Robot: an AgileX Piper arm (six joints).
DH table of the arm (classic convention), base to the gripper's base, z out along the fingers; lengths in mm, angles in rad. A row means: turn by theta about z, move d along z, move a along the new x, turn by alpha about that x. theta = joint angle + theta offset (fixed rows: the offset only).
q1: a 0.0  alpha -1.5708  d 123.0  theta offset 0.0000
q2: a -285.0  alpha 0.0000  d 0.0  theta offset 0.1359
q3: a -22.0  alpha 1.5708  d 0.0  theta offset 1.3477
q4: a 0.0  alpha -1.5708  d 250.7  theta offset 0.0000
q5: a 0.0  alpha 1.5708  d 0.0  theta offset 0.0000
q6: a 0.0  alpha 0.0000  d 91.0  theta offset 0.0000
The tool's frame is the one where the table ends.
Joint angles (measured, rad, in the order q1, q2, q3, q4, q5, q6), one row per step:
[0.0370 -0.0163 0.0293 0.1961 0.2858 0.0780]
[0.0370 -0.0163 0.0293 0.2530 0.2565 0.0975]
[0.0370 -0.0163 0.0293 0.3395 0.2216 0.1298]
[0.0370 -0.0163 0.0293 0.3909 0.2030 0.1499]
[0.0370 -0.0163 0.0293 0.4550 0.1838 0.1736]
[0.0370 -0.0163 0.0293 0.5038 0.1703 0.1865]
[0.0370 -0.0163 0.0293 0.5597 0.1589 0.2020]
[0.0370 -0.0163 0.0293 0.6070 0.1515 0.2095]
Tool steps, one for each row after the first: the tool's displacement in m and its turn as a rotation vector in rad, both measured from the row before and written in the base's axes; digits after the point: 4 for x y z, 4 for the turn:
[0.0005 0.0008 0.0029 0.0773 -0.0246 -0.0060]
[0.0005 0.0009 0.0035 0.1199 -0.0267 -0.0087]
[0.0002 0.0003 0.0019 0.0722 -0.0132 -0.0053]
[0.0002 0.0003 0.0020 0.0885 -0.0124 -0.0055]
[0.0001 0.0001 0.0014 0.0623 -0.0086 -0.0037]
[0.0001 0.0002 0.0013 0.0719 -0.0059 -0.0027]
[0.0000 0.0002 0.0009 0.0551 -0.0035 -0.0010]

